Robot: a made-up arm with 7 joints.
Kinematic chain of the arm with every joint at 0, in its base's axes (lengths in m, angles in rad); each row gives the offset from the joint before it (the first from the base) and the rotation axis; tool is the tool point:
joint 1: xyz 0 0 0.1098 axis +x
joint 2: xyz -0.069 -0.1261 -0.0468 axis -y
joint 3: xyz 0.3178 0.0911 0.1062 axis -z
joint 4: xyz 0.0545 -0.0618 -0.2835 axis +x
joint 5: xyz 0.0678 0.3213 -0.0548 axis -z
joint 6: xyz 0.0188 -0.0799 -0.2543 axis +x
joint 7: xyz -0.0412 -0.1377 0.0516 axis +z
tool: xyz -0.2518 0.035 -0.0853
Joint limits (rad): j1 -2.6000..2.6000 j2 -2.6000..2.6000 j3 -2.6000..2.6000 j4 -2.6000..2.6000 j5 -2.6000..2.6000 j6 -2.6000..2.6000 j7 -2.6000..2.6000
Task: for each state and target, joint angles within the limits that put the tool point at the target. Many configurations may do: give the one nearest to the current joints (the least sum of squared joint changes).
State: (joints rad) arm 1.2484 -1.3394 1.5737 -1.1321 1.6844 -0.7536 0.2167
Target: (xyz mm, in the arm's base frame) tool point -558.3 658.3 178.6
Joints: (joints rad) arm 1.4278 -1.0725 1.5527 -1.1522 1.2907 -0.7694 0.4392
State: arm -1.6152 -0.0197 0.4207 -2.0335 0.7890 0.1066 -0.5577
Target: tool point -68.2 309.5 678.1
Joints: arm -2.4423 -0.1210 0.3784 -2.4879 0.9136 0.0904 -0.5097
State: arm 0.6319 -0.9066 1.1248 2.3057 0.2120 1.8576 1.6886
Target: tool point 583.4 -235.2 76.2
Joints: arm 0.6871 -0.8578 1.1426 2.5783 0.2503 2.0188 1.7676
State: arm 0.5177 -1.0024 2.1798 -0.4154 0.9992 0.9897 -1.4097
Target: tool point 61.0 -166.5 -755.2
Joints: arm 0.1023 -0.7113 2.0529 -0.1441 1.2040 0.8739 -0.8268
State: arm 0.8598 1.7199 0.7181 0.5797 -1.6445 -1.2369 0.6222
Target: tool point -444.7 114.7 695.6
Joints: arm -0.0468 2.2038 0.0550 0.5892 -2.0189 -1.2139 0.8903
